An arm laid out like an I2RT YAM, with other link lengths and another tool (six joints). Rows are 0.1 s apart.
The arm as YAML. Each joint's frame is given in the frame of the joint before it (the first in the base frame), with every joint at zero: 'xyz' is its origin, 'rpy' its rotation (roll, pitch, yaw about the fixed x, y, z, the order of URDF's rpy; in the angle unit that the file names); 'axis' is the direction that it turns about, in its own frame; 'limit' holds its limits. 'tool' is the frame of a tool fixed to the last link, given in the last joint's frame.
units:
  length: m
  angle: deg
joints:
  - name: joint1
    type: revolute
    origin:
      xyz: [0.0, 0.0, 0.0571]
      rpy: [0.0, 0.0, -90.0]
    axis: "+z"
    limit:
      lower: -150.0
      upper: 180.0
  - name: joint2
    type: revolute
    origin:
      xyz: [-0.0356, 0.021, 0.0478]
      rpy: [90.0, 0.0, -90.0]
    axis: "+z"
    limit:
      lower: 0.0
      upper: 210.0
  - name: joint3
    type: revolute
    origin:
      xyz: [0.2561, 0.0, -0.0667]
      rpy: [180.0, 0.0, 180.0]
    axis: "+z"
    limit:
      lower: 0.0
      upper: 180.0
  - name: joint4
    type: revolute
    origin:
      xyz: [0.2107, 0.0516, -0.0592]
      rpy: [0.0, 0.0, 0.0]
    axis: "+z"
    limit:
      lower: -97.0
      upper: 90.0
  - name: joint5
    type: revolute
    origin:
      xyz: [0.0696, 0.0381, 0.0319]
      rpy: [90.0, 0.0, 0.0]
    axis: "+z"
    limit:
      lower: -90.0
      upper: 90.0
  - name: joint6
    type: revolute
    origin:
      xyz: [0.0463, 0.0, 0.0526]
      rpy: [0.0, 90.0, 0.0]
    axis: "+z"
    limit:
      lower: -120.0
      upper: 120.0
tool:
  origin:
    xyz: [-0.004, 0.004, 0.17]
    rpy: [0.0, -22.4, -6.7]
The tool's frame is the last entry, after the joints.
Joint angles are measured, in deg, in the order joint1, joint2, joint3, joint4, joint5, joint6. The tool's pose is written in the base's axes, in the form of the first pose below.
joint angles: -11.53, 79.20, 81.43, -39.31, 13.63, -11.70
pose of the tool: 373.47 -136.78 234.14 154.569 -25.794 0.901
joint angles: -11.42, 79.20, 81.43, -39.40, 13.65, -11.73
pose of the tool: 373.42 -136.07 233.83 154.554 -25.692 1.019
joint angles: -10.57, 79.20, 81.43, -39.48, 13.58, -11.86
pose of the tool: 375.25 -130.24 233.50 154.517 -25.571 2.017
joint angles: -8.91, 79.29, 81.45, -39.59, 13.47, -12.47
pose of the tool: 378.93 -118.95 232.64 154.160 -25.166 4.277
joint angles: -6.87, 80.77, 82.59, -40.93, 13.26, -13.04
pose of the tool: 384.57 -104.84 226.36 154.295 -23.333 6.770
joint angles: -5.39, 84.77, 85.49, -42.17, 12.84, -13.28
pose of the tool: 398.45 -94.41 216.11 155.007 -21.029 8.453
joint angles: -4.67, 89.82, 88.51, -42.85, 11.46, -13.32
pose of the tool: 415.58 -85.61 199.73 156.648 -18.614 9.656
